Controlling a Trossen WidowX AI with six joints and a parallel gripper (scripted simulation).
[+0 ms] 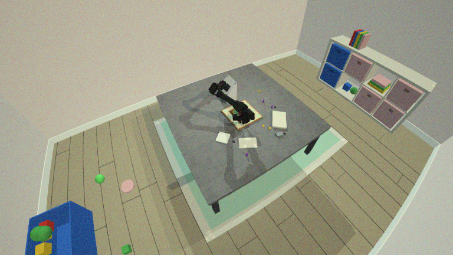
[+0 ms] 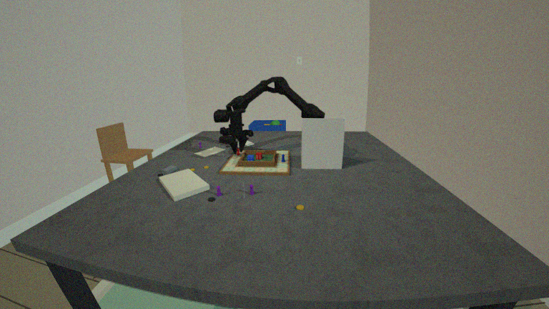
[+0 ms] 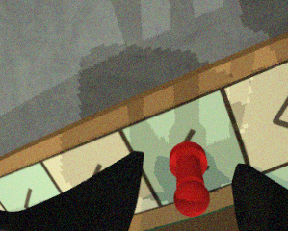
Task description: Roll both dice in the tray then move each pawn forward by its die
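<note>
Right now my gripper tip is 23 cm past the blue pawn, 8 cm to the right of it and 1 cm below it. The rest, counted from my gripper tip: green tray: 11 cm behind, 6 cm to the left, 1 cm below; red pawn: 1 cm above; flat white box: 32 cm to the left, 13 cm ahead, 1 cm below.
</note>
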